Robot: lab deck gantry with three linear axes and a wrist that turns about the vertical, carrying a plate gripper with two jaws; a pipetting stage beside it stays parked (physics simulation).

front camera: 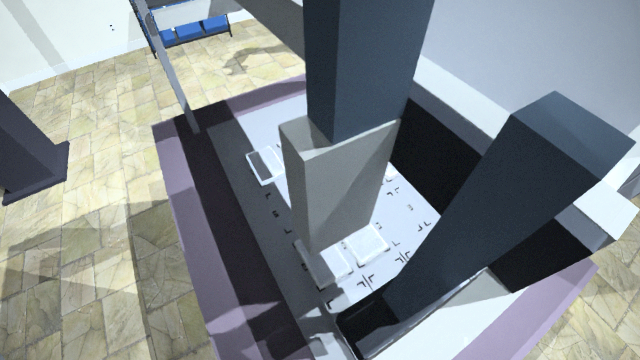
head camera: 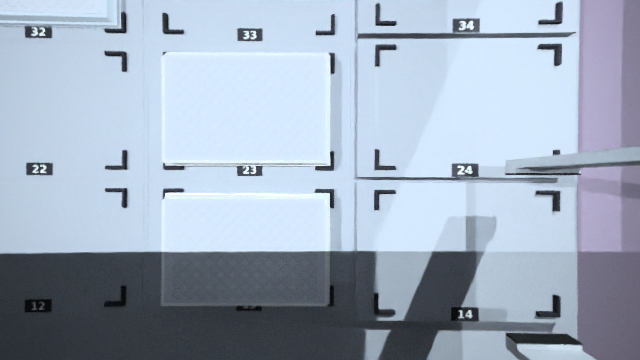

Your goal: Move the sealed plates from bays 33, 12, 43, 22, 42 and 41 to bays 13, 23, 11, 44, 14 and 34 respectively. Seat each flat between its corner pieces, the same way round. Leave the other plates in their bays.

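Seen in the pictures: gripper, fingertip midpoint: [head camera: 535,253]; robot's base, link origin: [front camera: 244,157].
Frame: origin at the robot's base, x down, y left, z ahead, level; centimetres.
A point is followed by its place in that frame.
In the head view my gripper [head camera: 543,254] @[x -5.5, y 5.3, z 58.1 cm] is open, its two jaws far apart over the right edge of bays 24 and 14, with no plate between them. The front view hides the jaws behind the grey block. A plate [head camera: 246,109] @[x -1.4, y 15.1, z 39.6 cm] [front camera: 367,243] @[x -1.4, y 15.3, z 42.5 cm] lies flat in bay 23. Another plate [head camera: 245,250] @[x -1.4, y 4.5, z 39.5 cm] [front camera: 327,265] @[x -1.4, y 4.3, z 42.2 cm] lies flat in bay 13, its front half in shadow. Bays 14 and 24 hold no plate. The visible parts of bays 33, 34, 22 and 12 show no plate. A plate [front camera: 265,164] @[x -1.4, y 4.3, z 7.2 cm] lies in bay 11. Part of a plate [front camera: 390,172] @[x -1.5, y 34.1, z 28.2 cm] shows in bay 42.
A plate [head camera: 55,11] @[x -1.4, y 22.2, z 25.7 cm] shows partly in bay 32. The grey block [front camera: 345,185] @[x -40.6, y 1.8, z 47.8 cm] under the dark vertical column [front camera: 367,60] @[x -52.6, y 2.5, z 47.6 cm] hangs low over the deck and hides its middle. A dark slanted column [front camera: 500,200] @[x -50.3, y 3.3, z 58.1 cm] stands at the right. A mauve border [head camera: 600,100] @[x 1.0, y 16.2, z 68.0 cm] runs beside the deck.
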